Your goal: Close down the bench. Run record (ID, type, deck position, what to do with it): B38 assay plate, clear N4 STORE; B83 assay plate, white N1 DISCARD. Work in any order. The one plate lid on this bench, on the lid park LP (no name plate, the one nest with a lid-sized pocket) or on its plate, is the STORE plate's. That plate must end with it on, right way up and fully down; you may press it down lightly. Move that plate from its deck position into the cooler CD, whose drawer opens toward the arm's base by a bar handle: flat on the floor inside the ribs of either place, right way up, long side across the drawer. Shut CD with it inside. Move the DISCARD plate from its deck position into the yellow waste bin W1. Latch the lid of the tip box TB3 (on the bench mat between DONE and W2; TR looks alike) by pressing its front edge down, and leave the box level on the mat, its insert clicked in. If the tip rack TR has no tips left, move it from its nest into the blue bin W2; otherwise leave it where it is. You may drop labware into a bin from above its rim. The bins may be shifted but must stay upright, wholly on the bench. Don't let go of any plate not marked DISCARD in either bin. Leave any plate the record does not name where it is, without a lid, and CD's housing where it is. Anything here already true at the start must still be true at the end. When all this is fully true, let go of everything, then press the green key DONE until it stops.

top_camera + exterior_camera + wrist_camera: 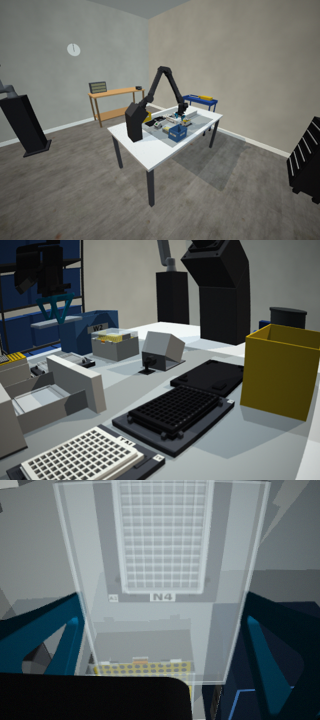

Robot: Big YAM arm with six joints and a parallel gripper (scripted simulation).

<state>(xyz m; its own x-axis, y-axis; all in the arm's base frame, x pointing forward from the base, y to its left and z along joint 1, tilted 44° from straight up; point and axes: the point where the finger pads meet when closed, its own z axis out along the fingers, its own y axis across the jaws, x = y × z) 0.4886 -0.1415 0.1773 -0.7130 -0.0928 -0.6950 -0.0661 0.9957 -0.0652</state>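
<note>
Right now my hand is 120 mm above the clear plate. From my hand the other things lie so: tip box lid (180 mm behind, 10 mm to the left, 80 mm below); tip rack TR (160 mm ahead, 20 mm to the left, 80 mm below); clear plate lid (right at my hand).
</note>
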